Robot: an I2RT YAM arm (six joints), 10 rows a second.
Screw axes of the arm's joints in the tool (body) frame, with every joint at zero. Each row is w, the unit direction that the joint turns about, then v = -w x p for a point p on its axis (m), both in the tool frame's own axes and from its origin. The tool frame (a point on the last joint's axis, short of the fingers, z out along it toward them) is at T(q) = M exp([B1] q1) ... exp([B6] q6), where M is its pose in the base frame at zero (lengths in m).
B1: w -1 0 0 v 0 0.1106 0
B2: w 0 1 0 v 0.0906 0 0.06
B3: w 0 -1 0 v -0.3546 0 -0.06
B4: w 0 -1 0 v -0.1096 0 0
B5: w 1 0 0 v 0 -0.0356 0
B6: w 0 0 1 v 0 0 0
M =
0 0 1 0.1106
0 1 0 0
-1 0 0 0.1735
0 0 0 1
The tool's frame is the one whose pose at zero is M.
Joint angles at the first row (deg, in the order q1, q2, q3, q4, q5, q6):
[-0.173, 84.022, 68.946, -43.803, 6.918, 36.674]
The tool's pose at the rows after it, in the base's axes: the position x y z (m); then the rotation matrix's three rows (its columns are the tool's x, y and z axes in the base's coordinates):
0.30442 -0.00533 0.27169; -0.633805 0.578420 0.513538; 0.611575 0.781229 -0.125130; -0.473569 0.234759 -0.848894
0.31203 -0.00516 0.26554; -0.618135 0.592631 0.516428; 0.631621 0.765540 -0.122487; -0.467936 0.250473 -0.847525
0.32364 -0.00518 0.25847; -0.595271 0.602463 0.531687; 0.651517 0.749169 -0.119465; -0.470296 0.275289 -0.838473
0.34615 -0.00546 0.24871; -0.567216 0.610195 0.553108; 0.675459 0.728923 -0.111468; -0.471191 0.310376 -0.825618
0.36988 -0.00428 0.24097; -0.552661 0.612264 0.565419; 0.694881 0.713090 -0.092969; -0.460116 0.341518 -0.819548
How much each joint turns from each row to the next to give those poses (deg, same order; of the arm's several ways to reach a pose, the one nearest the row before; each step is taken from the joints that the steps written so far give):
[-0.002, 0.724, -0.501, 1.294, 0.180, 1.230]
[0.019, 1.678, 0.105, 1.755, -0.144, 1.487]
[-0.018, 2.325, 0.377, 2.973, -0.186, 1.473]
[-0.088, 4.684, 2.204, 3.926, -0.514, 1.737]
[0.103, 5.119, 3.726, 2.165, -1.010, 1.527]

